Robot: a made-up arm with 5 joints. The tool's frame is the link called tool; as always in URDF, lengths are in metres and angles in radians. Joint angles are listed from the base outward.
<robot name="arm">
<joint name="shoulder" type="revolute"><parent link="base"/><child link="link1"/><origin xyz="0.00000 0.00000 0.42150" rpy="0.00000 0.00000 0.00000"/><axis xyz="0 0 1"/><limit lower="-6.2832" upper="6.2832"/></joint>
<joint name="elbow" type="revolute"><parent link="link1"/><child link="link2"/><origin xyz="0.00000 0.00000 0.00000" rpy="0.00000 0.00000 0.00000"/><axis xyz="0 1 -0.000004"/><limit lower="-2.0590" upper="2.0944"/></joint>
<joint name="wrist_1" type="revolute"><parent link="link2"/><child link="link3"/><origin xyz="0.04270 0.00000 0.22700" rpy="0.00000 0.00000 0.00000"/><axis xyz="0 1 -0.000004"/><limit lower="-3.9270" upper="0.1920"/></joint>
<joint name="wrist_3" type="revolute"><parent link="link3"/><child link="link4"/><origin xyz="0.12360 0.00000 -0.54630" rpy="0.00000 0.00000 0.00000"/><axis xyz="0 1 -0.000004"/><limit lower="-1.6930" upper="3.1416"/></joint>
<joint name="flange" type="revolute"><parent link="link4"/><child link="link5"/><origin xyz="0.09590 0.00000 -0.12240" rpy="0.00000 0.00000 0.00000"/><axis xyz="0 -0.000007 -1"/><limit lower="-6.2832" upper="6.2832"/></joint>
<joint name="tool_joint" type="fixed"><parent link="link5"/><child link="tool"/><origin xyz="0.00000 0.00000 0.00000" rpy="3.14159 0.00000 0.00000"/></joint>
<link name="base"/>
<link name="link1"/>
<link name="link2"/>
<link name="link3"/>
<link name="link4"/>
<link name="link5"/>
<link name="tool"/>
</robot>
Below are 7 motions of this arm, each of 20 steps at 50 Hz.
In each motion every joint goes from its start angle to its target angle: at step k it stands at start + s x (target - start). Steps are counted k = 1, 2, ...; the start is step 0. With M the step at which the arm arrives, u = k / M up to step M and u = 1 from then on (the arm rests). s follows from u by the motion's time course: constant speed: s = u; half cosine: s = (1 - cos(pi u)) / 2; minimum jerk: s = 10 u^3 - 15 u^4 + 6 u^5.
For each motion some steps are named. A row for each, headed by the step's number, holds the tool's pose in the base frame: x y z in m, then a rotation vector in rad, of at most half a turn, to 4 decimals.
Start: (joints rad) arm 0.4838 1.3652 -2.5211 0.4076 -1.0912
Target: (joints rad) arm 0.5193 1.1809 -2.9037 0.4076 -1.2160
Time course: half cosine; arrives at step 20
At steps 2, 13, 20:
2: 0.8282 0.4361 0.3053 1.9194 1.9351 1.0417
13: 0.8078 0.4514 0.6180 1.5665 1.7681 1.4617
20: 0.7728 0.4418 0.7350 1.4240 1.6799 1.5985

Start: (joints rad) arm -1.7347 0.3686 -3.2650 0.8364 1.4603
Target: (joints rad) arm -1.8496 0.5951 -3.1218 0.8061 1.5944
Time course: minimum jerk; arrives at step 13
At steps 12, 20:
12: -0.1325 -0.4639 1.2168 -0.2898 -1.9084 2.2284
20: -0.1331 -0.4648 1.2162 -0.2910 -1.9099 2.2272

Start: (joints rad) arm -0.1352 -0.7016 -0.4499 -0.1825 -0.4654
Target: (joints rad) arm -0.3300 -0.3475 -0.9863 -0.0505 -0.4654
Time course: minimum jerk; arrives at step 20
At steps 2, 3, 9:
2: 0.5722 -0.0788 0.5787 2.1857 0.3623 1.6667
3: 0.5735 -0.0810 0.5814 2.1842 0.3581 1.6657
9: 0.5981 -0.1303 0.6356 2.1510 0.2713 1.6436

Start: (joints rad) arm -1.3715 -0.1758 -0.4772 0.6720 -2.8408
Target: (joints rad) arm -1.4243 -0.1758 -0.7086 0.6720 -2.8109
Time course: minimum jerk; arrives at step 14
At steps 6, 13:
6: 0.1011 -0.5560 0.2157 2.3200 2.0325 -0.0524
13: 0.0910 -0.6159 0.3020 2.2736 1.8897 -0.1633

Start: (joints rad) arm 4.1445 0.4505 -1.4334 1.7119 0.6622
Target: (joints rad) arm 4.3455 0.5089 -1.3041 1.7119 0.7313
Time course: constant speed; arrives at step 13
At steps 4, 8, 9, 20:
4: -0.3065 -0.5531 0.2204 -0.4775 2.4743 0.8021
8: -0.2633 -0.5532 0.1901 -0.5201 2.4289 0.8849
9: -0.2525 -0.5525 0.1828 -0.5305 2.4176 0.9060
20: -0.2101 -0.5467 0.1541 -0.5713 2.3726 0.9916

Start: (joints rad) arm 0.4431 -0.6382 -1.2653 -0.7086 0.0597
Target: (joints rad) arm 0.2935 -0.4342 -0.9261 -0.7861 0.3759
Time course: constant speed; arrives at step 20
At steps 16, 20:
16: 0.4995 0.1674 0.8614 -1.1679 -0.0063 -2.2905
20: 0.5301 0.1602 0.7992 -1.2732 0.0525 -2.2157

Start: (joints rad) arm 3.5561 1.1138 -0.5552 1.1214 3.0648
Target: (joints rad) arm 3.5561 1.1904 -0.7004 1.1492 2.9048
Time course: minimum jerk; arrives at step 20
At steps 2, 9, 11, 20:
2: 0.0860 0.0378 -0.1277 -1.8869 -0.4745 -2.1392
9: 0.0698 0.0307 -0.1415 -1.9142 -0.5467 -2.1640
11: 0.0623 0.0274 -0.1478 -1.9264 -0.5814 -2.1749
20: 0.0458 0.0202 -0.1614 -1.9517 -0.6590 -2.1972

